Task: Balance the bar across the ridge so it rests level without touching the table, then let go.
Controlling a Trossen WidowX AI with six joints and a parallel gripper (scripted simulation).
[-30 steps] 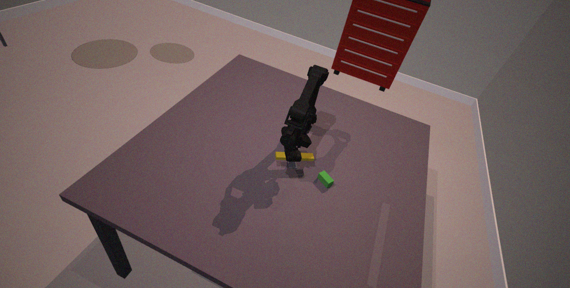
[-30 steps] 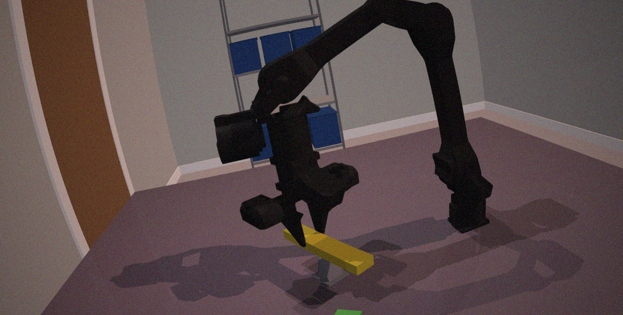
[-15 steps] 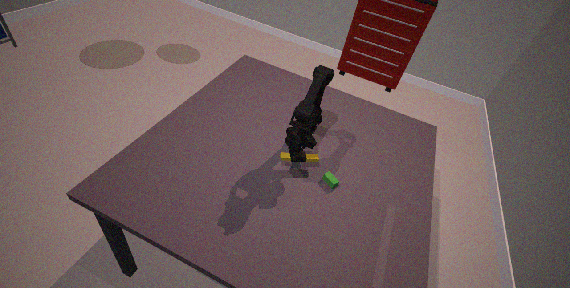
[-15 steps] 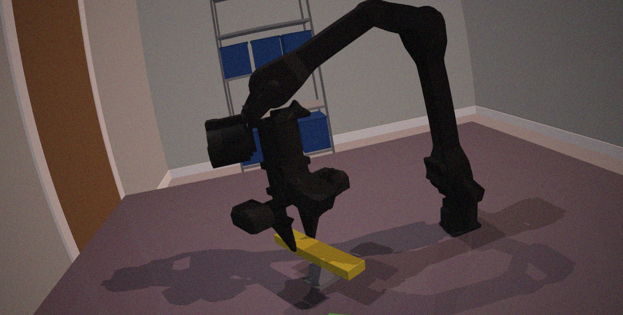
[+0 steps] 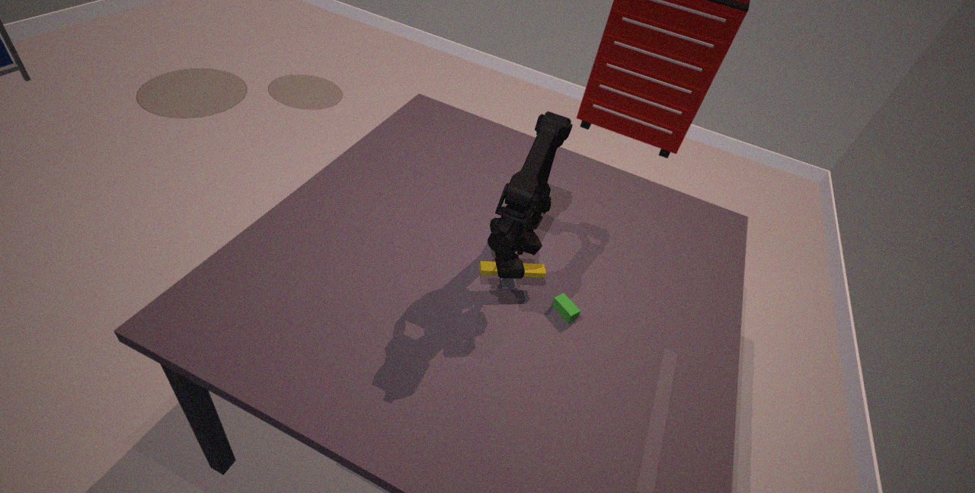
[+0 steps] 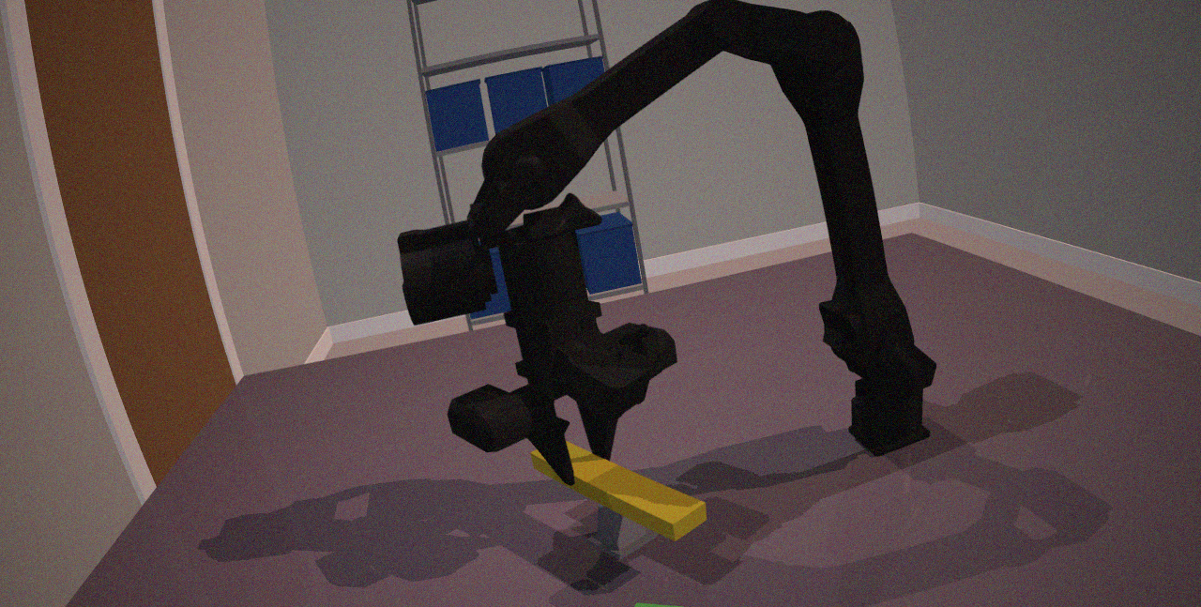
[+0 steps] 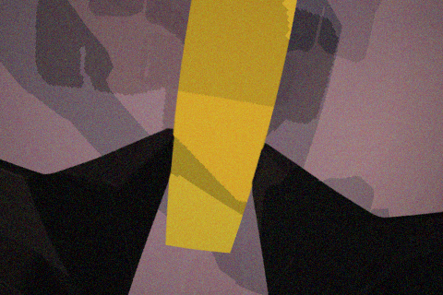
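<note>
Right now the yellow bar is 30 mm to the left of my gripper tip and 20 mm behind it. Also, from my gripper tip: green block 190 mm to the left, 40 mm below.
</note>
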